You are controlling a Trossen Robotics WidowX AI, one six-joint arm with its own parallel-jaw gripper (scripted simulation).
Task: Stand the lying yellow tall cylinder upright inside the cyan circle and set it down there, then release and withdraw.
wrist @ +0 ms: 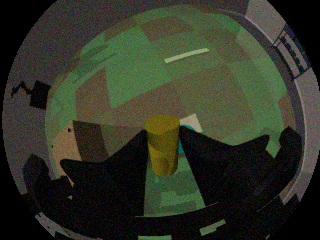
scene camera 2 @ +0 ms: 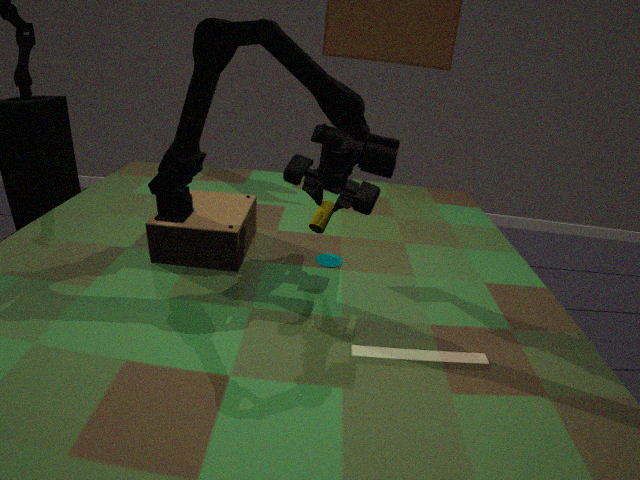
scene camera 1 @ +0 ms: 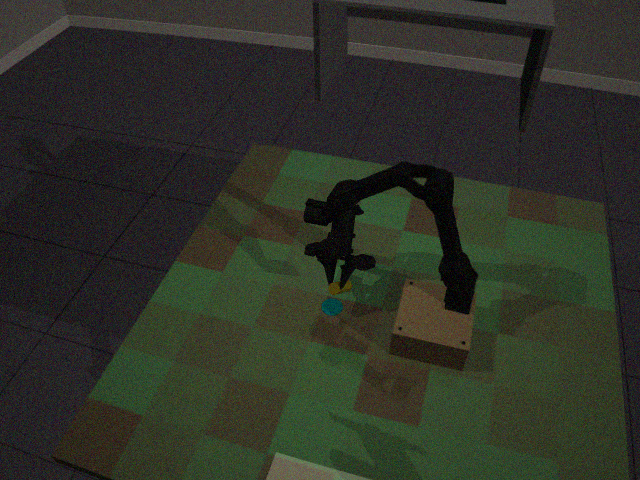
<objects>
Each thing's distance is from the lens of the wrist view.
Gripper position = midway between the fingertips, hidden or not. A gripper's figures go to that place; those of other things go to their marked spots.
gripper (wrist: 163, 132): 10 cm
yellow tall cylinder (wrist: 162, 130): 9 cm
</objects>
